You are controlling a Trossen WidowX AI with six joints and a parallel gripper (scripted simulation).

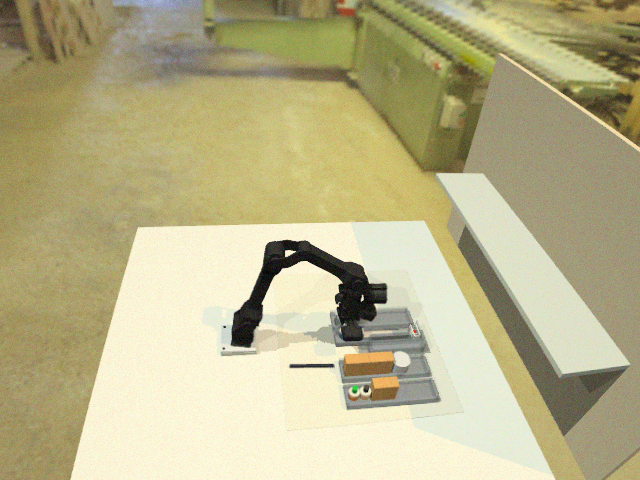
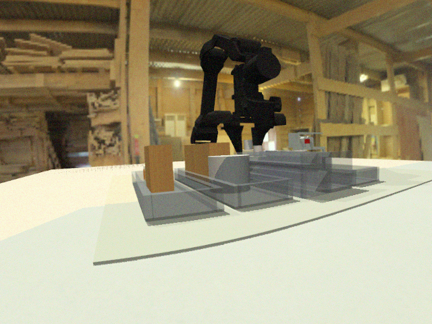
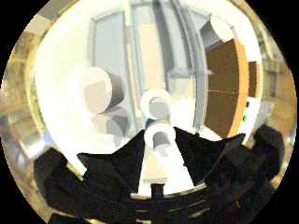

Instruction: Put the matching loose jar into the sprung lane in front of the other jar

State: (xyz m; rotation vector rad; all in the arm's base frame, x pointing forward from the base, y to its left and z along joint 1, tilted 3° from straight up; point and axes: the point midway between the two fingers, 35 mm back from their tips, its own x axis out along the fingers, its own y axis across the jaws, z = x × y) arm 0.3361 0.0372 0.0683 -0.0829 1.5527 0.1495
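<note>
Now: gripper tip 100 mm past the black bar, 110 mm to the left of it and 40 mm above it. Also, from my gripper tip: red mark 230 mm ahead, 30 mm above; then green-lidded jar 30 mm ahead, 220 mm to the right, 10 mm below; then sprung lane 140 mm ahead, 20 mm below.
</note>
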